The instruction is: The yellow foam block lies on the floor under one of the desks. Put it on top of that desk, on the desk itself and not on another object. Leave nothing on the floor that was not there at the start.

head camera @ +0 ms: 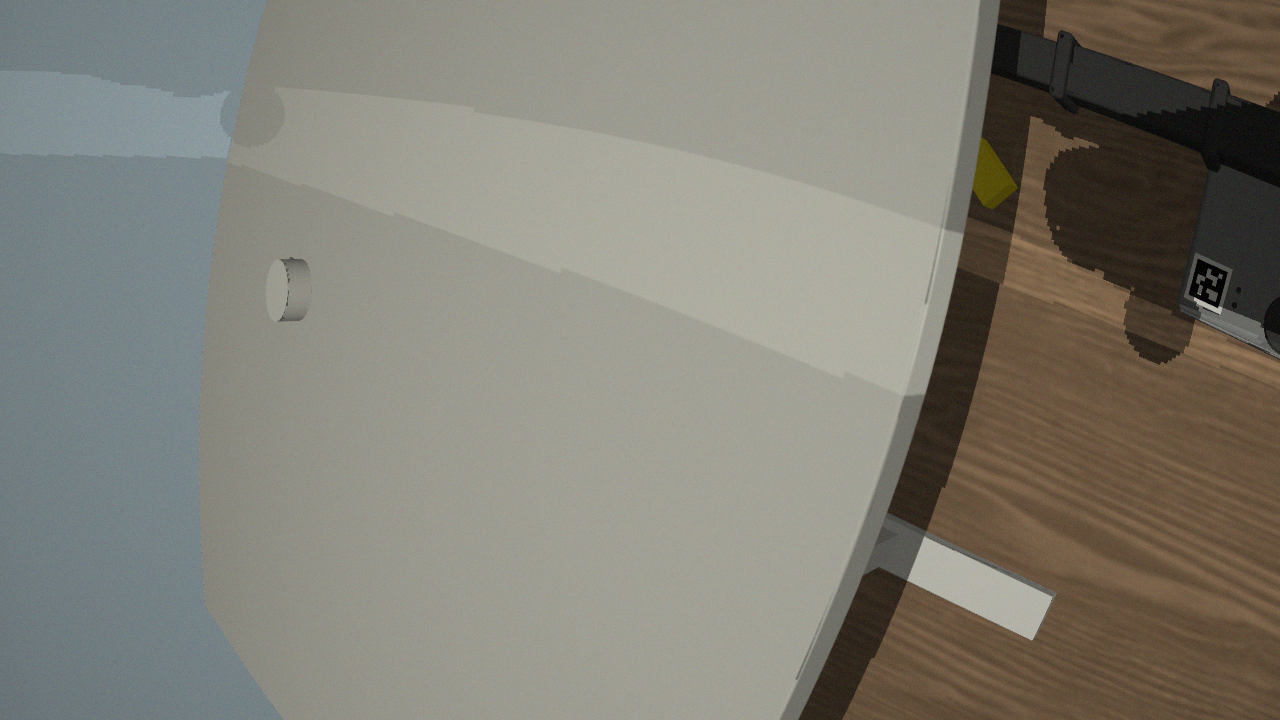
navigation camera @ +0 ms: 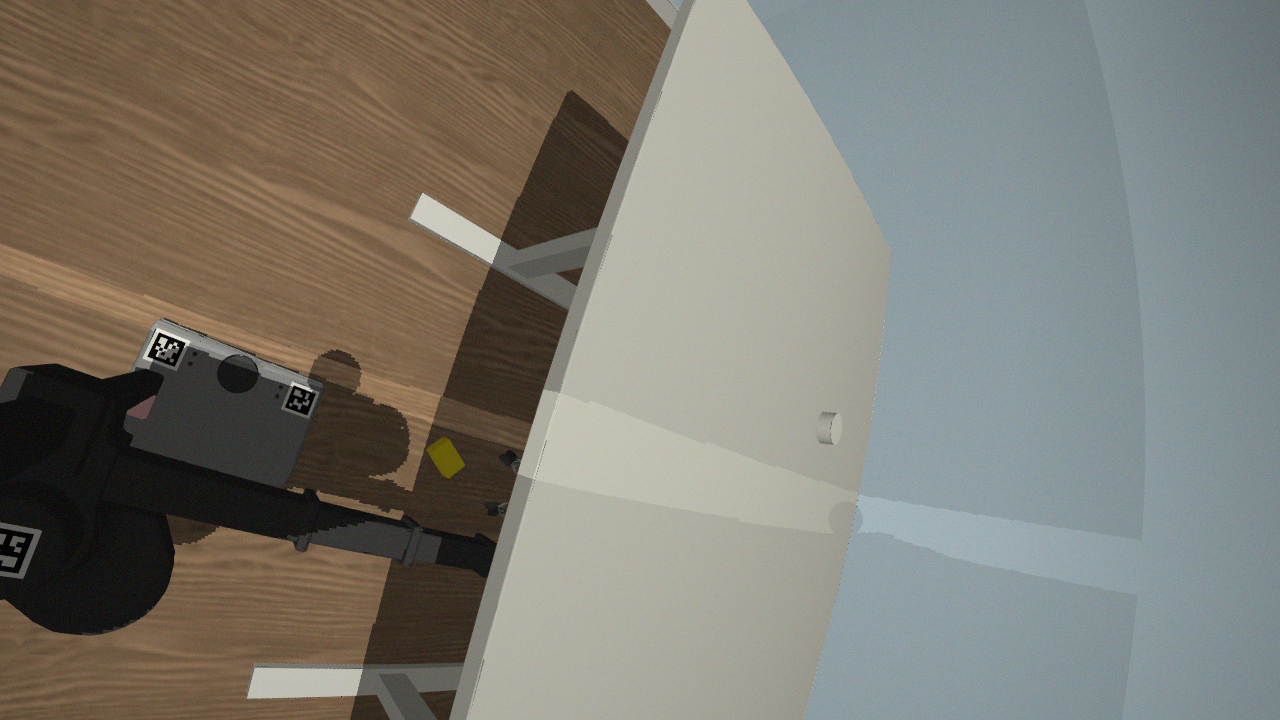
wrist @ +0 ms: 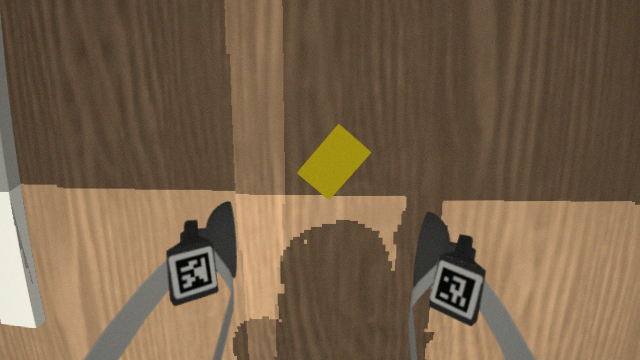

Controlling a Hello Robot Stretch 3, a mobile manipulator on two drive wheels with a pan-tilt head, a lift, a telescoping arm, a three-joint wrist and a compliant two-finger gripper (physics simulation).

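Frame: origin at the robot's base, x ahead, y left, z up, level; centimetres.
Seen in the pictures: gripper, between the fingertips: [navigation camera: 495, 480]; robot's base, origin of its link: [navigation camera: 237, 372].
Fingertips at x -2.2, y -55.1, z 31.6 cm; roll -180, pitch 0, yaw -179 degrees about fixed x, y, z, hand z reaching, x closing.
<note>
Pixels of each thing's top centre, then the offset from my fingertips to it. Level surfaces: height alone.
- yellow foam block, centre of its top: [head camera: 980, 169] [navigation camera: 448, 459] dx -0.2, dy -0.3, dz -27.0 cm
- desk, height of its surface: dz +63.5 cm
- short pale cylinder, centre of its top: [head camera: 276, 290] [navigation camera: 836, 429] dx +24.8, dy -13.6, dz +65.9 cm
The yellow foam block [head camera: 993, 177] [navigation camera: 445, 457] [wrist: 334, 161] lies flat on the floor at the front edge of the desk [head camera: 537, 465] [navigation camera: 689, 295]; the desk top hides part of it in the head view. My gripper [navigation camera: 503, 485] [wrist: 327, 232] is open and empty, pointing down above the floor. In the wrist view the block lies beyond the fingertips, sideways between them and turned at an angle. In the navigation view the fingertips show at the desk's front edge, past the block, and the desk top hides the rest of the gripper. The gripper does not show in the head view.
A short pale cylinder [head camera: 290, 290] [navigation camera: 829, 428] stands near the back of the desk top. White desk feet [head camera: 980, 582] [navigation camera: 308, 680] [wrist: 17, 260] stick out onto the floor. My arm [head camera: 1127, 94] [navigation camera: 358, 535] reaches under the desk top from my base [head camera: 1239, 223] [navigation camera: 232, 420]. A blue wall stands behind.
</note>
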